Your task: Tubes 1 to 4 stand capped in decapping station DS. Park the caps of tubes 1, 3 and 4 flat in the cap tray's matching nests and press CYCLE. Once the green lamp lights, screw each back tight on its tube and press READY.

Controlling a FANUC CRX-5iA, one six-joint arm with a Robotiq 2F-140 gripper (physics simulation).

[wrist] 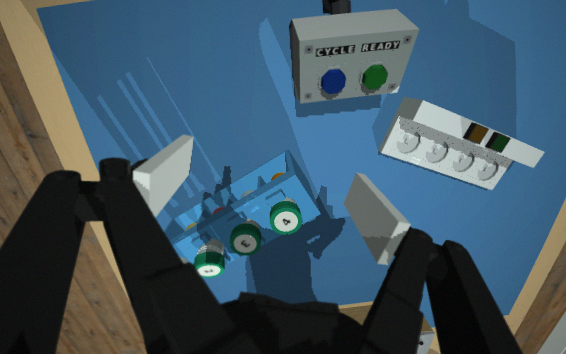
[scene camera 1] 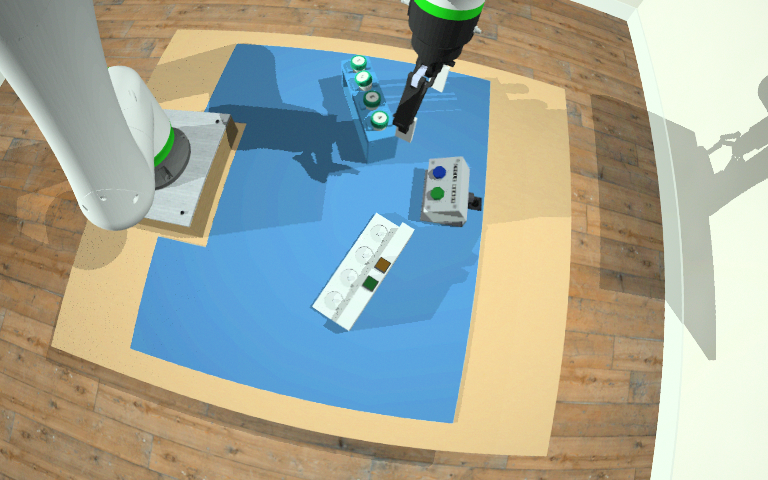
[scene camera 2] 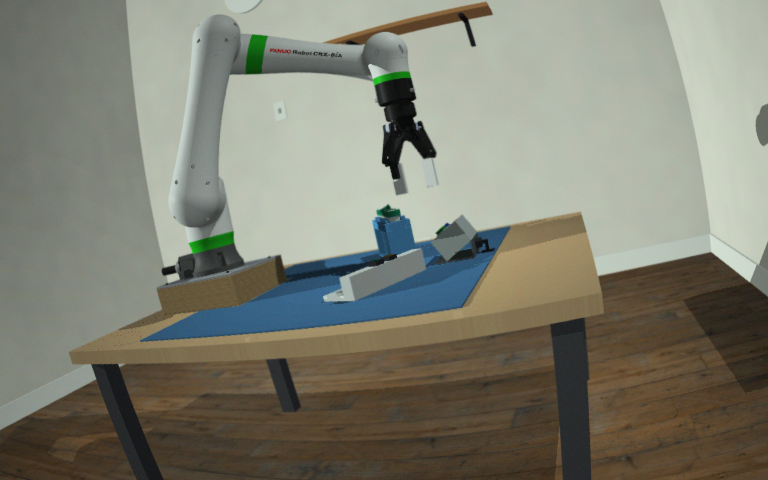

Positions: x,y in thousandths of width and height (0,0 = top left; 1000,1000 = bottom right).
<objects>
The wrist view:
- gripper: 485,487
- cap 4: 504,614
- cap 3: 434,679
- grey button box: 621,123
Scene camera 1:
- gripper: 548,232
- grey button box: 588,439
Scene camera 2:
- gripper: 545,395
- grey button box: 592,495
</objects>
